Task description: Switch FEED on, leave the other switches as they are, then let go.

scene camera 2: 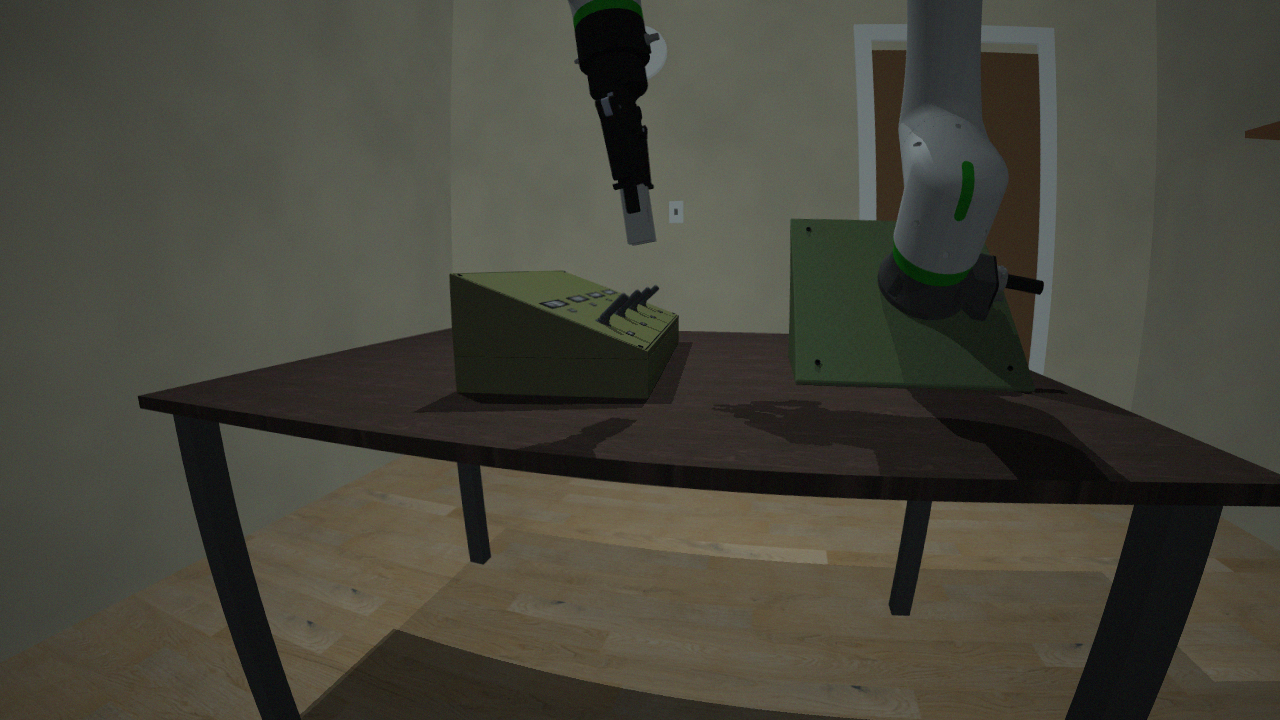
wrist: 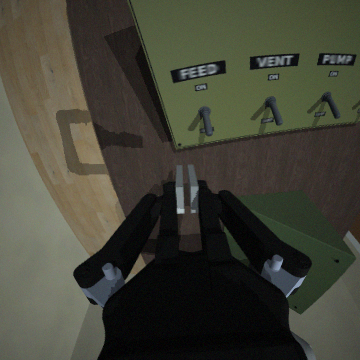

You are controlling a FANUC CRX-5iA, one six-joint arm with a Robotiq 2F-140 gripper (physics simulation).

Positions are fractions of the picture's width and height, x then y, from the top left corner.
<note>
In view: my gripper (scene camera 2: 0.50, 0.34) and an olive switch box (wrist: 0.65, 0.18).
My gripper also shows in the wrist view (wrist: 0.51, 0.48).
</note>
